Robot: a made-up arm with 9 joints. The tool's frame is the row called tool.
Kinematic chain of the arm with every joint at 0, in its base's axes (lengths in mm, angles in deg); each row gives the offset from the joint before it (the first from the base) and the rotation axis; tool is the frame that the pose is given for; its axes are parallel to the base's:
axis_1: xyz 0 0 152 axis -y
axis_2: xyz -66 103 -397 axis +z
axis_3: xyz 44 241 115 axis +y
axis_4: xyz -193 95 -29 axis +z
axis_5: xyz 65 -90 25 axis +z
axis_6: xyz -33 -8 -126 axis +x
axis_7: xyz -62 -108 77 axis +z
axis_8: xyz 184 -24 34 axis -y
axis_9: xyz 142 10 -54 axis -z
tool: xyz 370 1 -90
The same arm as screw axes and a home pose.
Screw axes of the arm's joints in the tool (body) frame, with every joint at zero. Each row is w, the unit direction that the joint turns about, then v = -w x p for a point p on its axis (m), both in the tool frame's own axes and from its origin. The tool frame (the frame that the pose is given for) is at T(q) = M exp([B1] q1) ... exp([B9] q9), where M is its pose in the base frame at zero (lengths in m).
B1 = (0, -1, 0, 0.445, 0, 0.451)
B2 = (0, 0, 1, -0.117, 0.517, 0)
B3 = (0, 1, 0, -0.163, 0, -0.473)
B4 = (0, 0, 1, 0.219, 0.666, 0)
B5 = (0, 0, 1, 0.129, 0.601, 0)
B6 = (1, 0, 0, 0, 0.033, -0.121)
B7 = (0, 0, 1, 0.013, 0.696, 0)
B8 = (0, -1, 0, 0.144, 0, 0.512)
B9 = (0, 0, -1, 0.001, -0.37, 0)
M: xyz 0.451 0.22 -0.293 (m) quaternion w x y z 1 0 0 0

